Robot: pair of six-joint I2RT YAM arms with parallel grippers.
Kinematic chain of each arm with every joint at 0, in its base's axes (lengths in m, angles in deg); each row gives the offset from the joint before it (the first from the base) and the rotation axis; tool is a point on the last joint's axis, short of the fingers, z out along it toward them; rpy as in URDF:
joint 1: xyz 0 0 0.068 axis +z
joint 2: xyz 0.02 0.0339 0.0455 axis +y
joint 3: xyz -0.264 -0.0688 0 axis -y
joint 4: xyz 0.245 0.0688 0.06 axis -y
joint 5: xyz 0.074 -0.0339 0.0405 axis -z
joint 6: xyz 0.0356 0 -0.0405 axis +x
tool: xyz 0 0 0 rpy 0 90 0
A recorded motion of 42 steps. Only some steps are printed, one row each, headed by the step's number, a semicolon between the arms.
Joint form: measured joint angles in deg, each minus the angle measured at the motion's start. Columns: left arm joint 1, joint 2, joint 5, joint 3, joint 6, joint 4; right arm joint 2, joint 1, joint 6, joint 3, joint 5, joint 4.
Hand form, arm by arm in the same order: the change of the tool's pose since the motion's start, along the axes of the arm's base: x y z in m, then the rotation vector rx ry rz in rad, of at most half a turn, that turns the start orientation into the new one. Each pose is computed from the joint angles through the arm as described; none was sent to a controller.
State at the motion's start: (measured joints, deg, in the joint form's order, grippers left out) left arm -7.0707 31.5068 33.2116 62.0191 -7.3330 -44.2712; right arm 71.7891 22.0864 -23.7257 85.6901 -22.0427 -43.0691
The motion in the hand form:
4: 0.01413 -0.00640 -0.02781 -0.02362 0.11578 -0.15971; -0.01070 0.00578 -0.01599 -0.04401 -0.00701 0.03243
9: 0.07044 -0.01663 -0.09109 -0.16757 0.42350 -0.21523; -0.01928 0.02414 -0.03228 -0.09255 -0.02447 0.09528
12: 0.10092 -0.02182 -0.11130 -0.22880 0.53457 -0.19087; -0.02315 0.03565 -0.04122 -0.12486 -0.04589 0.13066
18: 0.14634 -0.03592 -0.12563 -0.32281 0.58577 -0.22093; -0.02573 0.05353 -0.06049 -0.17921 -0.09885 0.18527
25: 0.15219 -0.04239 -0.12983 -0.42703 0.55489 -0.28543; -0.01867 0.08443 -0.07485 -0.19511 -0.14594 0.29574
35: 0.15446 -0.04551 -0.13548 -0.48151 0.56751 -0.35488; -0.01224 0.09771 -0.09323 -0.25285 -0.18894 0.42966
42: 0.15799 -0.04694 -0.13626 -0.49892 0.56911 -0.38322; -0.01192 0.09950 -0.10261 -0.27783 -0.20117 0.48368
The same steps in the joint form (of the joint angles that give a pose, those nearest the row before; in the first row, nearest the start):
4: -0.02 1.20 9.36 -5.36 0.81 -0.37; -2.51 2.40 -2.01 -4.98 1.71 1.12
9: -0.15 10.23 15.96 -17.42 -9.22 10.73; -3.32 7.45 -3.87 -9.03 4.44 3.34
12: -0.55 17.64 16.18 -19.61 -15.04 18.32; -3.32 10.43 -5.31 -11.04 6.36 5.05
18: -2.36 29.33 18.12 -19.69 -23.76 34.29; -2.86 14.43 -8.57 -15.30 9.20 9.77
25: -3.41 30.58 21.14 -23.71 -33.29 49.68; 1.77 18.45 -11.80 -15.76 8.24 15.21
35: -3.74 32.11 24.87 -26.14 -38.88 58.49; 4.98 19.17 -19.30 -16.74 4.66 16.76
42: -3.80 33.46 26.34 -26.40 -40.96 62.16; 5.57 19.21 -22.49 -17.92 3.13 16.98

